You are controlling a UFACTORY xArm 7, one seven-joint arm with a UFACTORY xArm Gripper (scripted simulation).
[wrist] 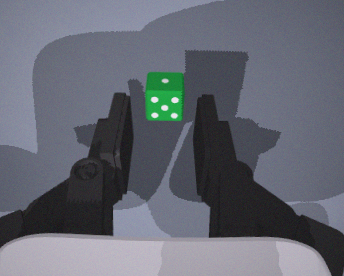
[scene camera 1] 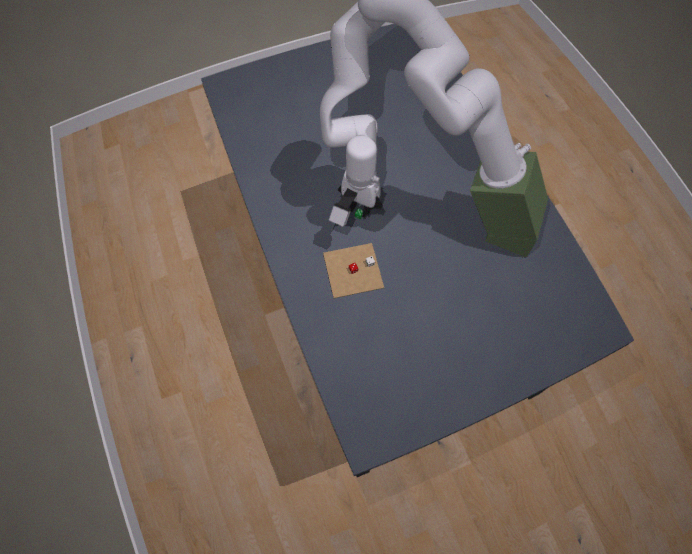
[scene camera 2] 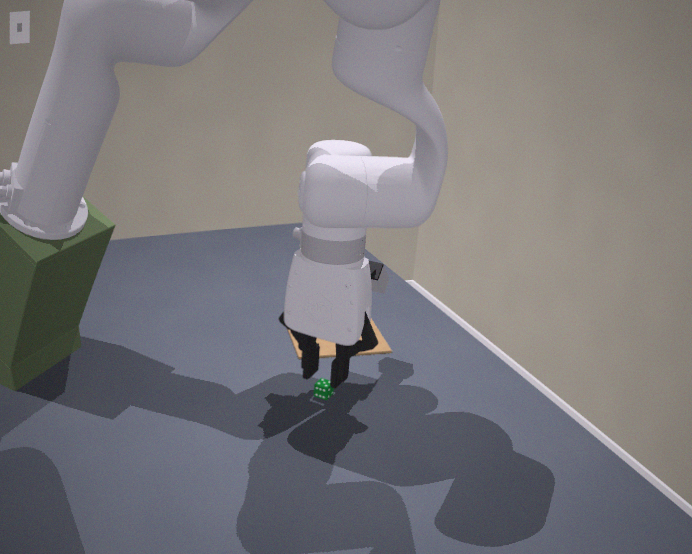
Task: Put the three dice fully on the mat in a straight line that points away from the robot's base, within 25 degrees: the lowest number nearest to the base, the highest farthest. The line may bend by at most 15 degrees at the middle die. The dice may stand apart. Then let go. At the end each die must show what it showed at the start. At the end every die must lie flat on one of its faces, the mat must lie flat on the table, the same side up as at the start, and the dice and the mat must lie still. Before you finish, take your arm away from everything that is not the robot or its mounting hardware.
Note:
I see my gripper (scene camera 1: pixel 359 211), a green die (wrist: pixel 164 94) and a tan mat (scene camera 1: pixel 343 283).
The tan mat is seen too in scene camera 2 (scene camera 2: pixel 382 348). My gripper also shows in the wrist view (wrist: pixel 163 115). The wrist view does not show the tan mat: it is out of frame.

